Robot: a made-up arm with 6 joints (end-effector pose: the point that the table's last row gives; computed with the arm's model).
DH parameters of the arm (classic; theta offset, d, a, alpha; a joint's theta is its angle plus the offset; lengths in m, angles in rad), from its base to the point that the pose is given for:
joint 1: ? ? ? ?
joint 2: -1.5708 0 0.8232 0
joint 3: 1.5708 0.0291 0 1.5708
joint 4: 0 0.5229 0 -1.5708
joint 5: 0 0 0 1.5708
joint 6: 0 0.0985 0 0
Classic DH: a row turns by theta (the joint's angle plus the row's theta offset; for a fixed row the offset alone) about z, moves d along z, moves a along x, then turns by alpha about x.
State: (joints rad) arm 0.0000 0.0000 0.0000 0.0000 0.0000 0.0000
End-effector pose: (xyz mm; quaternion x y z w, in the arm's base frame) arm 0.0 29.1 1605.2 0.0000 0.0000 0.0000 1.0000
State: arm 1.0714 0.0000 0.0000 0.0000 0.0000 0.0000
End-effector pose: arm -25.6 13.9 1605.2 0.0000 0.0000 0.5104 0.8599
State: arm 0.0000 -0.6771 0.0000 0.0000 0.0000 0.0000
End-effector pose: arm -905.1 29.1 1286.5 0.0000 -0.3321 0.0000 0.9432
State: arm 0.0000 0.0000 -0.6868 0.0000 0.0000 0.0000
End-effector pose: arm -394.0 29.1 1464.3 0.0000 -0.3367 0.0000 0.9416
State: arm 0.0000 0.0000 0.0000 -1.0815 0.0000 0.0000
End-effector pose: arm 0.0 29.1 1605.2 0.0000 0.0000 -0.5148 0.8573
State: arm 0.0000 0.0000 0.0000 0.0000 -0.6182 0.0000
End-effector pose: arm -57.1 29.1 1587.0 0.0000 -0.3042 0.0000 0.9526
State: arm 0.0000 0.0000 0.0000 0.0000 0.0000 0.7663
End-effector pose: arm 0.0 29.1 1605.2 0.0000 0.0000 0.3738 0.9275
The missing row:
joint 1: 0 0.1606 0 -1.5708
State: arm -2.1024 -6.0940 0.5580 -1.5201 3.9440 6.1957
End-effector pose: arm -147.6 -448.0 1304.9 -0.8057 0.3057 -0.4594 0.2154
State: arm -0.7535 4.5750 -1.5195 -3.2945 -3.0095 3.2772
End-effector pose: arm -558.8 561.4 -376.9 -0.0451 -0.0988 -0.2286 0.9674
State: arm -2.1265 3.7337 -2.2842 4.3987 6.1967 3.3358
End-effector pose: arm -51.4 -153.3 -449.9 0.6630 -0.1154 -0.2191 0.7064
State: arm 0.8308 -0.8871 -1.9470 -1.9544 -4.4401 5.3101
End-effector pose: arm -465.3 -596.9 196.7 0.5784 0.3030 0.5393 0.5318
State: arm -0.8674 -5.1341 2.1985 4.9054 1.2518 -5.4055
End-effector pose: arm 353.4 -513.6 -40.9 -0.0870 -0.7920 0.3201 0.5125
